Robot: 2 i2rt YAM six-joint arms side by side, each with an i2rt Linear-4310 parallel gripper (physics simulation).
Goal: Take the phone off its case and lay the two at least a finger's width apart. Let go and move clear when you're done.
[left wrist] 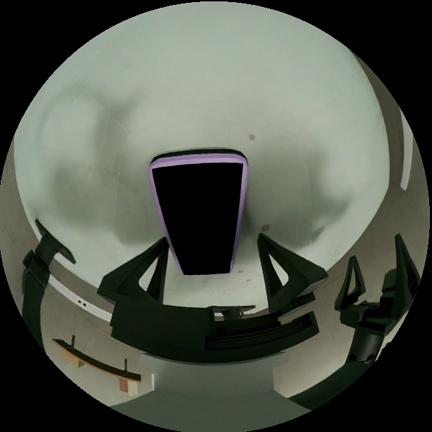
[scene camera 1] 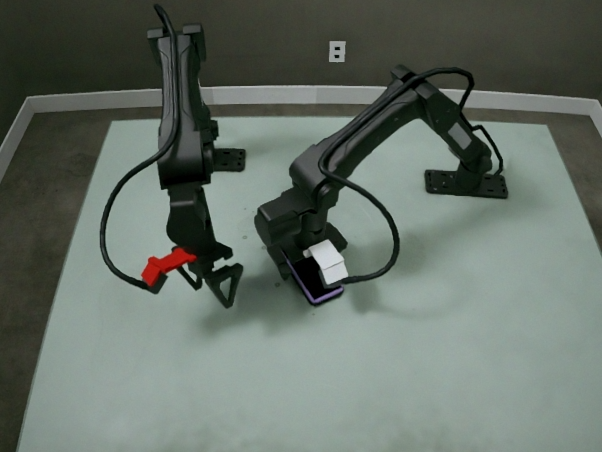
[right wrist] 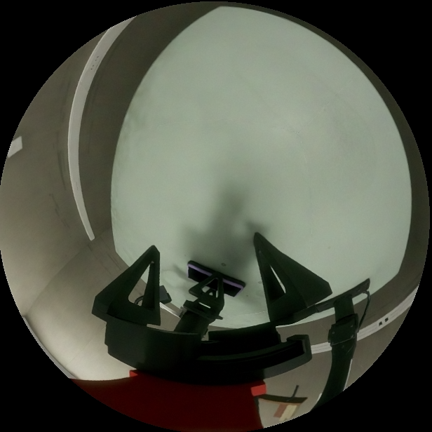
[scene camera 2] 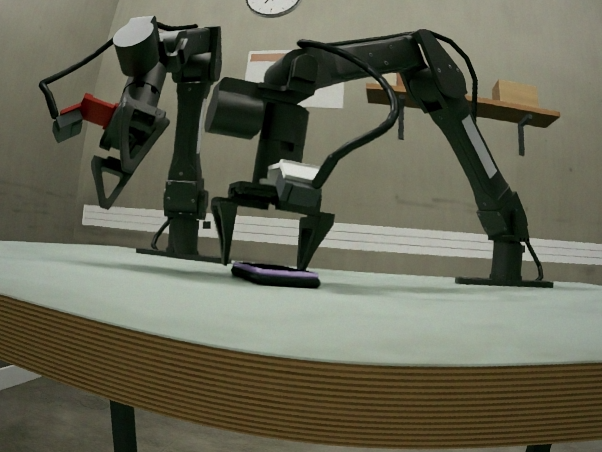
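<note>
The phone (scene camera 1: 313,280) (scene camera 2: 282,272) (left wrist: 200,220), with a black screen and purple edge, lies face up in its black case (scene camera 2: 275,280) (left wrist: 200,151) on the table. Both also show small in the right wrist view, partly behind the left gripper. My left gripper (scene camera 2: 264,266) (left wrist: 212,239) is open and points down, its fingertips low over the phone's two long sides near one end; contact cannot be told. My right gripper (scene camera 1: 214,297) (scene camera 2: 116,190) (right wrist: 202,244) is open and empty, tilted and raised above the table, to the left of the phone in both scene views.
The pale green table (scene camera 1: 350,380) (scene camera 2: 400,330) carries both arm bases (scene camera 1: 467,185) (scene camera 1: 230,159). The left arm reaches over the phone from the right in scene camera 1. A wall shelf (scene camera 2: 545,116) with boxes is behind the arms.
</note>
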